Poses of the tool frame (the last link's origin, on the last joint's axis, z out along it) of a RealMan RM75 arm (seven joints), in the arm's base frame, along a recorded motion.
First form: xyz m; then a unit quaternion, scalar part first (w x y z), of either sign.
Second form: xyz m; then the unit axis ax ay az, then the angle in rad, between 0 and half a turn. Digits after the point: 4 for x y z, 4 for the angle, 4 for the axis.
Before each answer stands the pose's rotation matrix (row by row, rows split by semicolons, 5 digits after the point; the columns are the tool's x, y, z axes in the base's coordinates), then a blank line. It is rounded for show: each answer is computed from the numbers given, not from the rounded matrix.
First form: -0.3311 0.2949 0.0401 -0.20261 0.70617 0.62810 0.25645
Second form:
0.07945 0.99101 0.10768; 0.78317 -0.12888 0.60830; 0.61671 0.03600 -0.78637

-0.3311 0.2949 0.0401 -0.7211 -0.6414 -0.2619 2.7335
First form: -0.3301 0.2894 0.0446 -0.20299 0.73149 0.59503 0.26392
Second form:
0.15257 0.97767 0.14454; 0.76337 -0.20947 0.61105; 0.62768 0.01711 -0.77828

-0.3301 0.2894 0.0446 -0.7470 -0.6077 -0.2695 2.7328
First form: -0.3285 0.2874 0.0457 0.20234 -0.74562 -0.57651 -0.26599
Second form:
0.19378 0.96735 0.16335; 0.75207 -0.25339 0.60843; 0.62995 0.00495 -0.77662

-0.3285 0.2874 0.0457 -0.7614 -0.5887 -0.2716 2.7341
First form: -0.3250 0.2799 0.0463 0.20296 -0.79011 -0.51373 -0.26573
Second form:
0.33094 0.91967 0.21138; 0.70394 -0.38978 0.59375; 0.62845 -0.04769 -0.77639

-0.3250 0.2799 0.0463 -0.8069 -0.5247 -0.2714 2.7328
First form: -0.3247 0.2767 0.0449 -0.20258 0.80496 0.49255 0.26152
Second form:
0.37800 0.89893 0.22147; 0.68701 -0.43271 0.58376; 0.62059 -0.06851 -0.78114

-0.3247 0.2767 0.0449 -0.8220 -0.5030 -0.2671 2.7336
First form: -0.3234 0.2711 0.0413 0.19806 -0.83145 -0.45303 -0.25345
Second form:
0.46106 0.85373 0.24201; 0.65294 -0.51108 0.55899; 0.60091 -0.09971 -0.79307

-0.3234 0.2711 0.0413 -0.8482 -0.4622 -0.2586 2.7428
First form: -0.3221 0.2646 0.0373 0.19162 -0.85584 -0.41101 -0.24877
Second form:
0.53837 0.79886 0.26830; 0.60818 -0.58870 0.53249; 0.58333 -0.12350 -0.80279

-0.3221 0.2646 0.0373 -0.8720 -0.4188 -0.2535 2.7560
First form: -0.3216 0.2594 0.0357 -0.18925 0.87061 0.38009 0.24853
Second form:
0.58753 0.75588 0.28888; 0.56774 -0.63944 0.51845; 0.57660 -0.14060 -0.80484

-0.3216 0.2594 0.0357 -0.8866 -0.3871 -0.2531 2.7608
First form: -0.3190 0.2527 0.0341 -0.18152 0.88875 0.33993 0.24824
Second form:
0.64565 0.69435 0.31784; 0.51410 -0.70300 0.49142; 0.56465 -0.15388 -0.81086

-0.3190 0.2527 0.0341 -0.9038 -0.3457 -0.2524 2.7765
